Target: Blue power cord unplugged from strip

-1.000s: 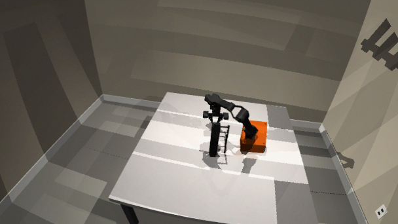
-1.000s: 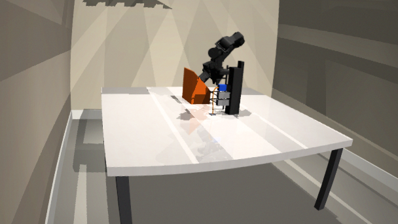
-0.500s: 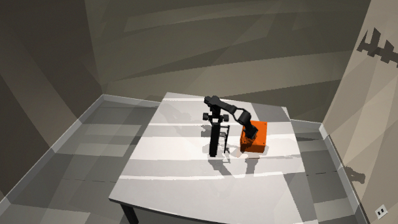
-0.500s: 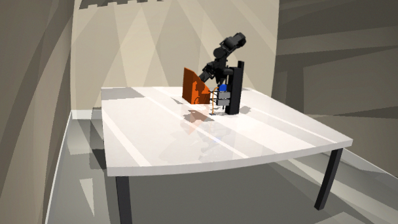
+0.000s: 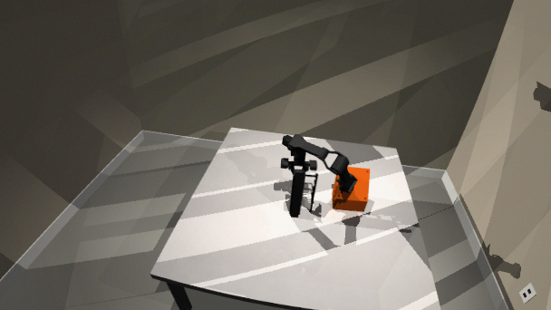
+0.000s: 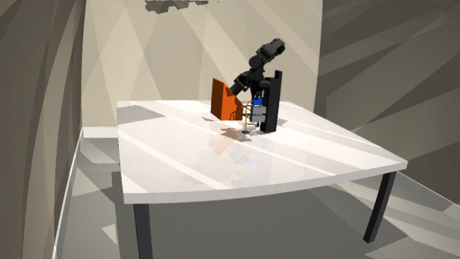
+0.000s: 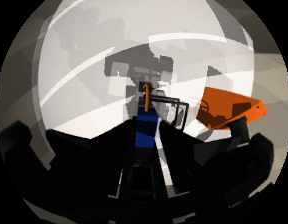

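Right now the blue plug is 3 cm to the left of my gripper tip, 1 cm below it and 1 cm behind it.
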